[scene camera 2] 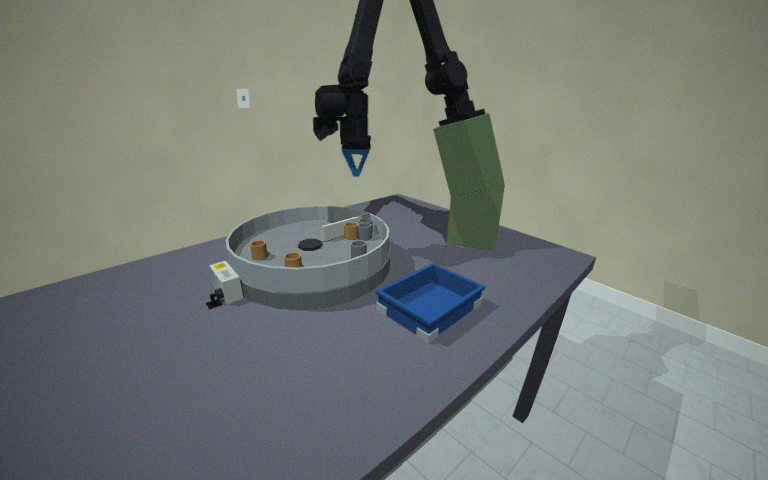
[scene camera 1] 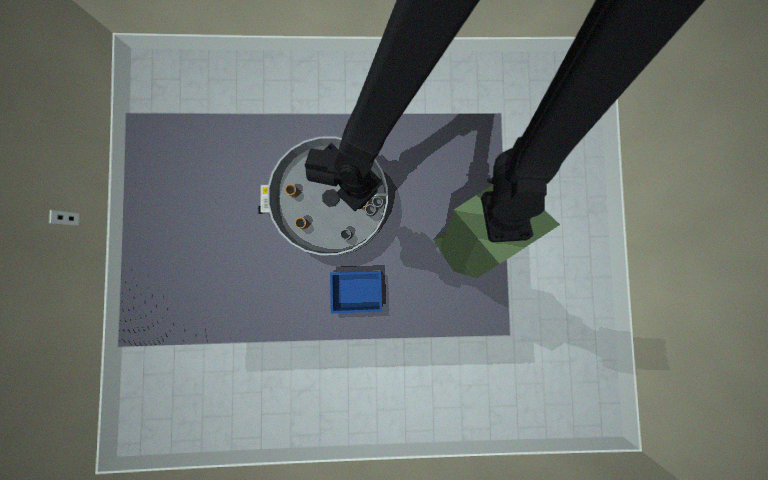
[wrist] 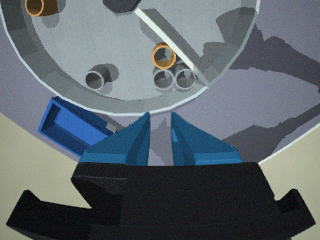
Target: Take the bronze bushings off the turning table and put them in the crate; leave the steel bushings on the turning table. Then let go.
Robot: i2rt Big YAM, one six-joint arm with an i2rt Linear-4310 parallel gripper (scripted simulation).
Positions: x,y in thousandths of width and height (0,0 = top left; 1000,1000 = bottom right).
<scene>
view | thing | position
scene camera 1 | blue crate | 456,609
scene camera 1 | grey turning table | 426,445
</scene>
